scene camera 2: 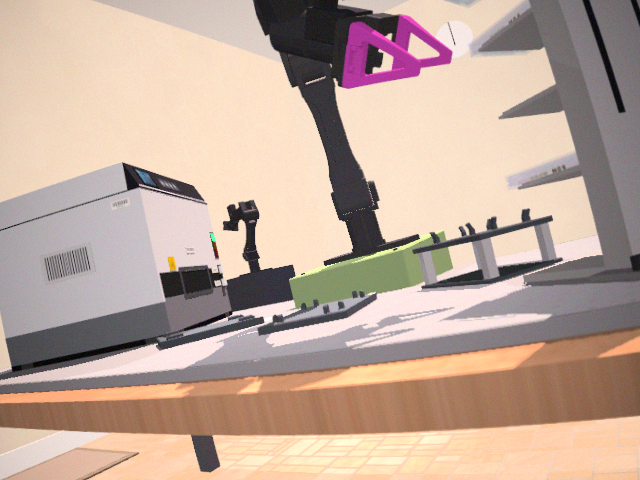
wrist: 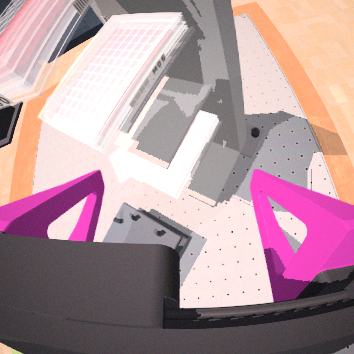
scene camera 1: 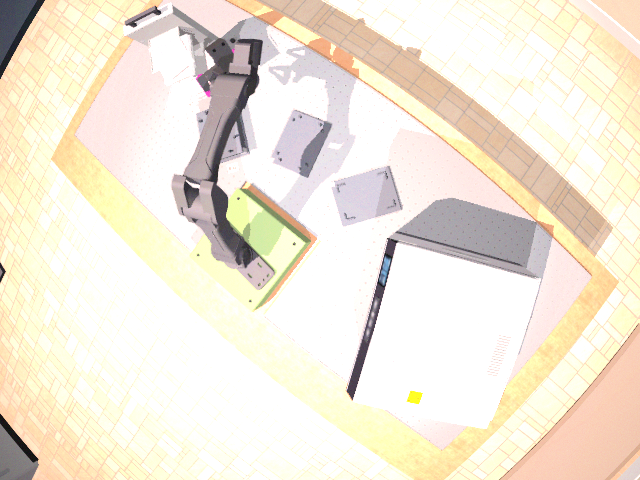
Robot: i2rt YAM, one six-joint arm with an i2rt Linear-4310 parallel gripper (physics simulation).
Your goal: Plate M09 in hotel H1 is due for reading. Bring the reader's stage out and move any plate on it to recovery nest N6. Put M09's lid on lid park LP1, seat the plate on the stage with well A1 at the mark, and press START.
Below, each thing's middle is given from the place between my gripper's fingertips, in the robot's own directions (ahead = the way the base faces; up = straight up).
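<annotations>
You'd find the grey hotel post (scene camera 2: pixel 597 129) 17 cm to the left of my hand, 1 cm behind it and 4 cm below it.
</annotations>
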